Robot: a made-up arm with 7 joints. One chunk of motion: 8 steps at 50 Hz.
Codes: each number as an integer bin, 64 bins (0 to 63) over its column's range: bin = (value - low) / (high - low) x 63, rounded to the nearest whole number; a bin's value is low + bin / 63 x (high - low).
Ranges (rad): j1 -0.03..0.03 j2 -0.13..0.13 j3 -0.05..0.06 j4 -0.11..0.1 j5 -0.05..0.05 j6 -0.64..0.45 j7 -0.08..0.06
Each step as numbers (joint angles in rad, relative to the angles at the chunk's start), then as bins.
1 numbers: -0.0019 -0.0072 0.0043 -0.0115 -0.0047 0.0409 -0.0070
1 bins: 30 30 31 30 29 39 33
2 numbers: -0.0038 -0.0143 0.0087 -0.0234 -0.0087 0.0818 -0.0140
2 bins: 28 28 34 26 26 42 30
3 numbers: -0.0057 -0.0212 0.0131 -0.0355 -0.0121 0.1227 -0.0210
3 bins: 26 26 36 22 24 44 27
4 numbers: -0.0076 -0.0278 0.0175 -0.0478 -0.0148 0.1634 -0.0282
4 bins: 24 25 39 19 22 46 23
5 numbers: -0.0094 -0.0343 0.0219 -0.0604 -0.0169 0.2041 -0.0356
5 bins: 22 23 41 15 21 49 20
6 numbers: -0.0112 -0.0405 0.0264 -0.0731 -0.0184 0.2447 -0.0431
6 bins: 20 22 44 11 20 51 17
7 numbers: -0.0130 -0.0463 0.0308 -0.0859 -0.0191 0.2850 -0.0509
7 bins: 18 20 46 7 19 53 13
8 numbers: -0.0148 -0.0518 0.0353 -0.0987 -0.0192 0.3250 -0.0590
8 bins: 16 19 49 3 19 56 9
